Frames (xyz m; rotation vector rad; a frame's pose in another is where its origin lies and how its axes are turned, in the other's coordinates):
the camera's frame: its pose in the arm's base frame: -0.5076 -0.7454 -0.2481 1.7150 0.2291 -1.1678
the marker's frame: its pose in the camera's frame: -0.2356 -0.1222 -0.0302 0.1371 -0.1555 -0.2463
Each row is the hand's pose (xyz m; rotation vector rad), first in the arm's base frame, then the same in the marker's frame.
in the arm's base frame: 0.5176 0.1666 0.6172 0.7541 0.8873 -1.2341
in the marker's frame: -0.6244 0.5703 -1.3657 -1.0445 -0.1904 -0.1093
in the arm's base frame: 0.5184 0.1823 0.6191 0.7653 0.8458 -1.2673
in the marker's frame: -0.6310 0.5611 -1.3768 -1.0064 -0.2191 -0.0964
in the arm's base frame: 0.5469 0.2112 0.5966 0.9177 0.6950 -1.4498
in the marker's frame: -0.6127 0.5505 -1.4181 -0.7563 -0.2841 -0.1019
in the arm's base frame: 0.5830 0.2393 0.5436 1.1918 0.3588 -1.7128
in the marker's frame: -0.5644 0.5326 -1.4655 -0.3109 -0.3718 -0.0668
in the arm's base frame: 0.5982 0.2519 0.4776 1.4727 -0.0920 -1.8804
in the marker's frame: -0.5046 0.5065 -1.4875 0.1540 -0.4280 0.0349
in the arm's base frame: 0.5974 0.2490 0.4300 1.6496 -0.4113 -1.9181
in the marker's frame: -0.4605 0.4882 -1.4866 0.4454 -0.4347 0.1216
